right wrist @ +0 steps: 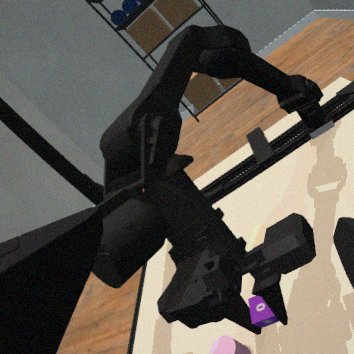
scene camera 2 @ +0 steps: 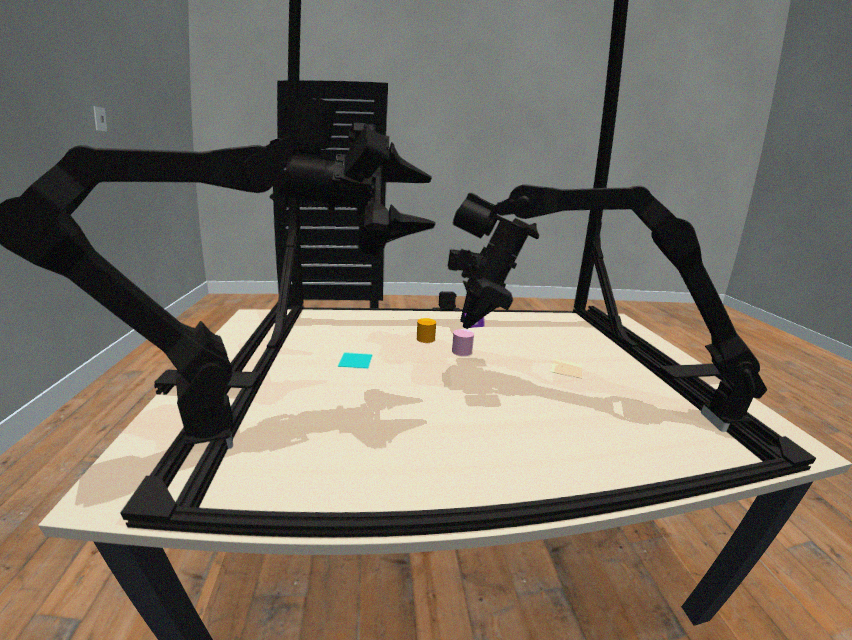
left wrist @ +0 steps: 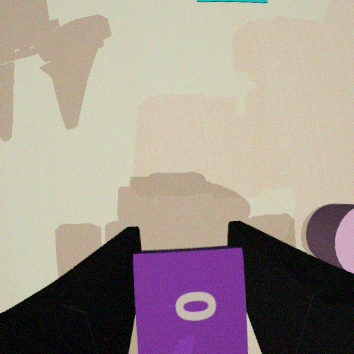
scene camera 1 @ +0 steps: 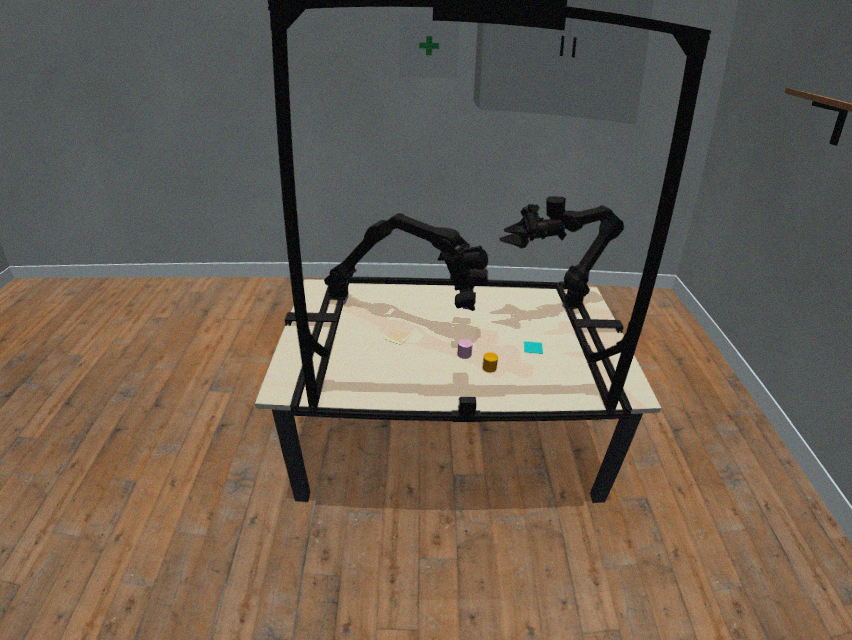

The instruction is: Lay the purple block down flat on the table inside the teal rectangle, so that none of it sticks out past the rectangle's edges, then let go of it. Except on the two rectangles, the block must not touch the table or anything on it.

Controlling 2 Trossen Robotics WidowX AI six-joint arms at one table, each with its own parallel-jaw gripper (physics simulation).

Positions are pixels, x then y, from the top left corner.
my left gripper: holds a purple block (left wrist: 182, 293)
my right gripper: open, holds nothing
